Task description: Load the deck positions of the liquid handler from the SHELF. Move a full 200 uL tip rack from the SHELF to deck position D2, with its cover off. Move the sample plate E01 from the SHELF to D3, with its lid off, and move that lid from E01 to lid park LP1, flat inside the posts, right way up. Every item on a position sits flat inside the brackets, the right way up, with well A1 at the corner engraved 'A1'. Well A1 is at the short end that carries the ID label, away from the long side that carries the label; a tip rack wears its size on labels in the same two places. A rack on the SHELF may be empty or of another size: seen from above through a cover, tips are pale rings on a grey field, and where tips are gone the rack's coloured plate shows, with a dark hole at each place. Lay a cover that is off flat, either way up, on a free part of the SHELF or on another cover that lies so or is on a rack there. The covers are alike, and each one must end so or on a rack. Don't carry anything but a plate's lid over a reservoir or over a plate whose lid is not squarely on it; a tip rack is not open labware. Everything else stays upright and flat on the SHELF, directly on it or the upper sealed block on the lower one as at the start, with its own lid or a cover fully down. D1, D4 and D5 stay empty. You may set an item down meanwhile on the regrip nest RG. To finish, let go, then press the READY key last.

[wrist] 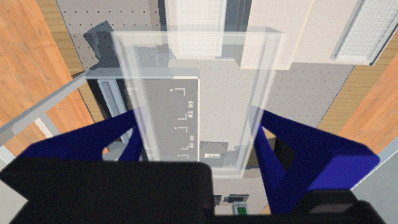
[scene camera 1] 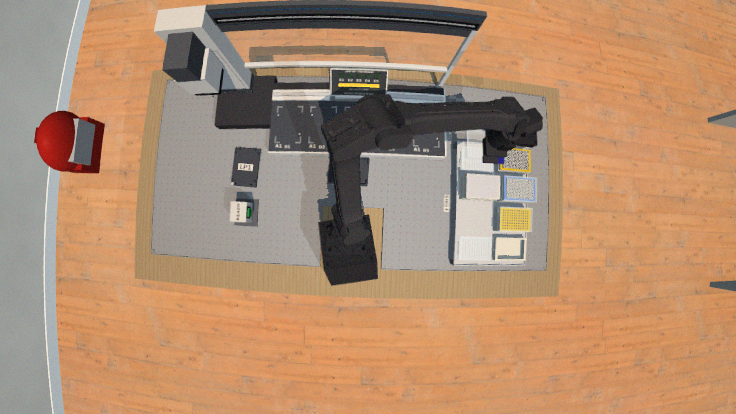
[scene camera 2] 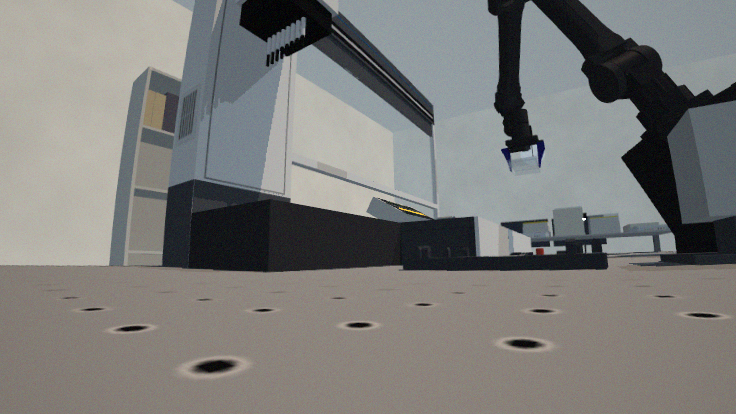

Labels:
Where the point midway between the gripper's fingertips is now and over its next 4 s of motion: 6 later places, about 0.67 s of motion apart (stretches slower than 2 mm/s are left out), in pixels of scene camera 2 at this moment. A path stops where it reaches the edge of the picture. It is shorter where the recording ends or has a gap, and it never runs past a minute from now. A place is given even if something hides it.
My gripper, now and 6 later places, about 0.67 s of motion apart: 525, 169; 522, 162; 537, 158; 557, 155; 594, 149; 602, 153; 600, 161

